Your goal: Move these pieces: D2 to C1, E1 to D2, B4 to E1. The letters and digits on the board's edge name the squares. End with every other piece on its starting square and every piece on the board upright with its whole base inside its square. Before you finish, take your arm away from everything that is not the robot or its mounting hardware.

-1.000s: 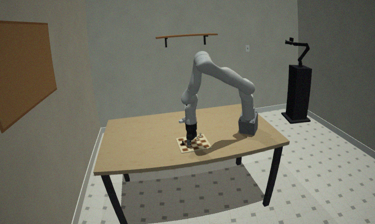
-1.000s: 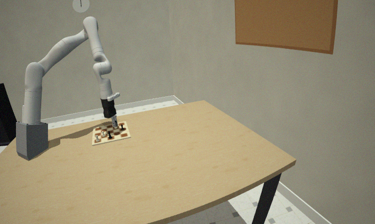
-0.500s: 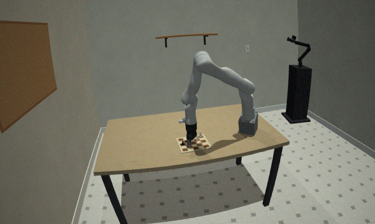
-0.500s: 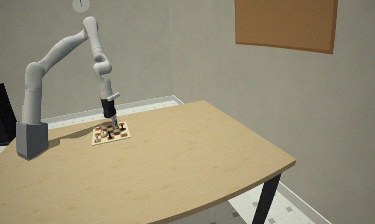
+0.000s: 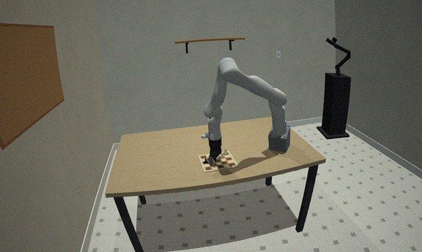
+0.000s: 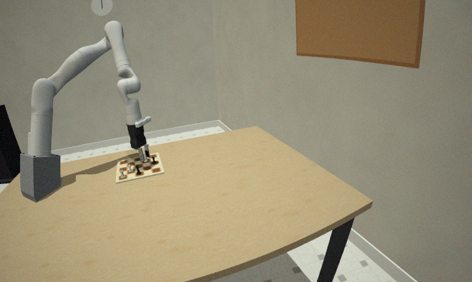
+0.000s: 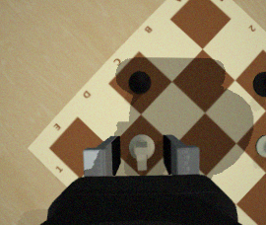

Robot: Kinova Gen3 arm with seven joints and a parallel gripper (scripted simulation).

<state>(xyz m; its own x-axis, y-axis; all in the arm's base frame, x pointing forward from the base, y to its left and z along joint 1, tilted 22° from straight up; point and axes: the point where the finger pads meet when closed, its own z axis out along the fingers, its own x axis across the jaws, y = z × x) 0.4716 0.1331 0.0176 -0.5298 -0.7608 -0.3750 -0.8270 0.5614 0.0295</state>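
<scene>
The white piece is 10 mm below my hand. From my hand the other things lie so: chessboard 50 mm to the right, 30 mm below, 30 mm behind.
</scene>
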